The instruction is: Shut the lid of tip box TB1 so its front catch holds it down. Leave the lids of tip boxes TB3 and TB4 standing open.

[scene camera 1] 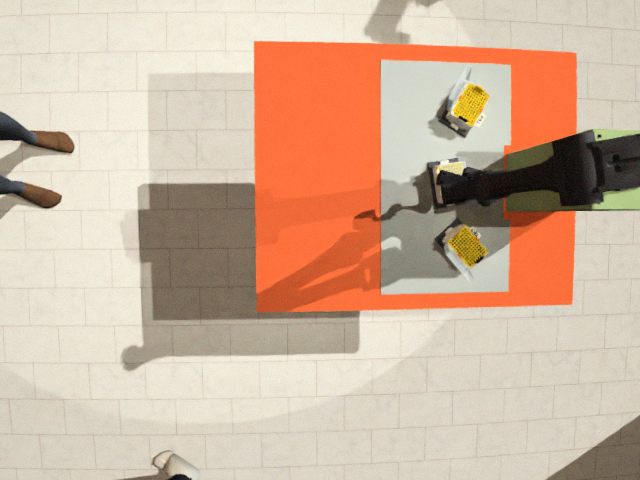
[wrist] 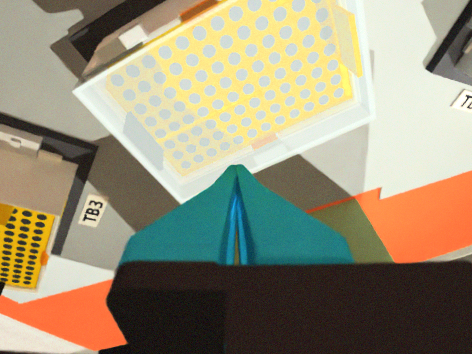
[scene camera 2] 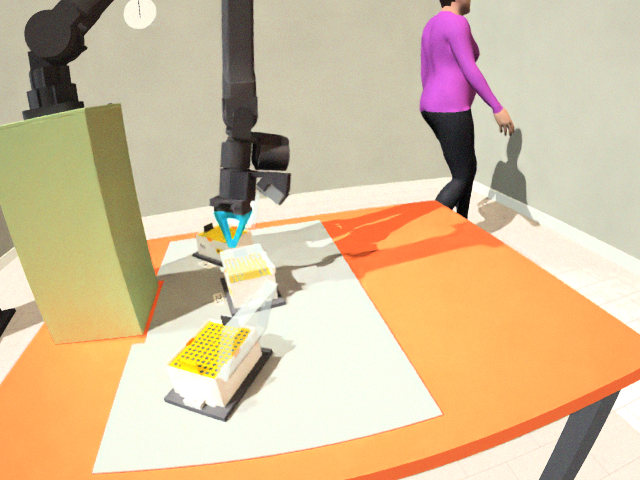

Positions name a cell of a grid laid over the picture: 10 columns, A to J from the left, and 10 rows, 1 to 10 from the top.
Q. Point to a pale grey mat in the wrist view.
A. At I5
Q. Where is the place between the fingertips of the gripper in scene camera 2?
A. D6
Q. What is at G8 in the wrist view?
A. The gripper.
